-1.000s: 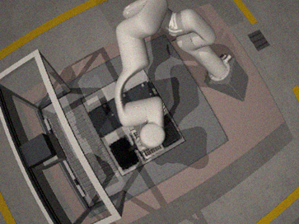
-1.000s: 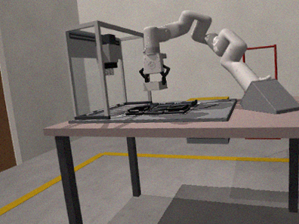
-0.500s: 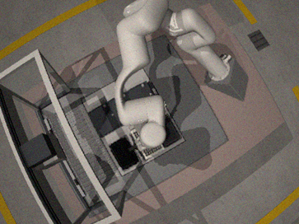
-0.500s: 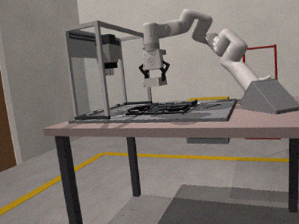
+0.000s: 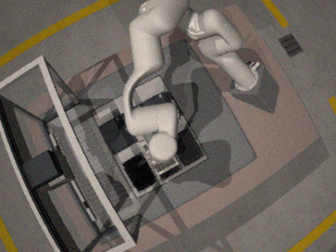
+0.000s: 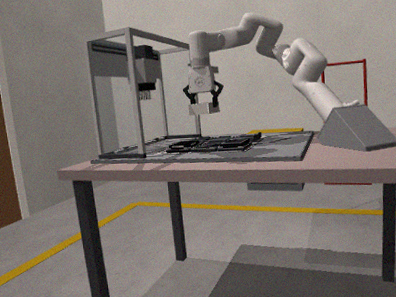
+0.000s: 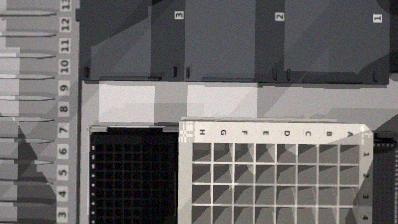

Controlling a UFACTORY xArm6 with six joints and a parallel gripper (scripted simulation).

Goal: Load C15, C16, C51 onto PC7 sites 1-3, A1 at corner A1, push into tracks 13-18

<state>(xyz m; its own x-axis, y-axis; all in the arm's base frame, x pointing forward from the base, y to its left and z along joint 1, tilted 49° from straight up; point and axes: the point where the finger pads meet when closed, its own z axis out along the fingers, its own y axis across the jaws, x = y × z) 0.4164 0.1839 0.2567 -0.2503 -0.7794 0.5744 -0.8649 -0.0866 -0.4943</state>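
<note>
The plate carrier PC7 lies 5 cm behind my hand, 16 cm to the right of it and 16 cm below it. The rest, counted from my hand: black 96-well plate 10 cm ahead, 1 cm to the right, 15 cm below; pale well plate 1 cm below; A1 mark 7 cm behind, 2 cm to the right, 16 cm below.
</note>
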